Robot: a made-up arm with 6 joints. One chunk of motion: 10 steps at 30 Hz.
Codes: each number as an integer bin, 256 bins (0 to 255) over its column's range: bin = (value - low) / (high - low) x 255, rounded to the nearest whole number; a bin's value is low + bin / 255 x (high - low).
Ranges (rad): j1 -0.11..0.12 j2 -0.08..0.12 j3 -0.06..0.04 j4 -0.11..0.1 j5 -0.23..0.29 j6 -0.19..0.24
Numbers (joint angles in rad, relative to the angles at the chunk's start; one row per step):
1: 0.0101 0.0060 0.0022 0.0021 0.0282 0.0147
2: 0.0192 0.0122 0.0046 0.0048 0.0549 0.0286
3: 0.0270 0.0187 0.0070 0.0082 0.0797 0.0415
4: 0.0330 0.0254 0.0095 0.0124 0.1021 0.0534
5: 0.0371 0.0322 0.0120 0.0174 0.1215 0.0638
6: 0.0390 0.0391 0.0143 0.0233 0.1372 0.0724
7: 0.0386 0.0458 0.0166 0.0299 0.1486 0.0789
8: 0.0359 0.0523 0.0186 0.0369 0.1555 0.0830
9: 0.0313 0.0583 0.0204 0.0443 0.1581 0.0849
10: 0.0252 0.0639 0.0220 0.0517 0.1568 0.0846
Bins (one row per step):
1: 133 110 159 136 127 121
2: 143 118 165 139 140 130
3: 152 126 171 144 152 137
4: 159 134 177 149 163 144
5: 163 143 184 155 172 151
6: 165 152 189 162 180 156
7: 165 160 195 170 186 159
8: 162 169 200 178 189 162
9: 157 176 205 187 190 163
10: 150 183 209 196 190 163

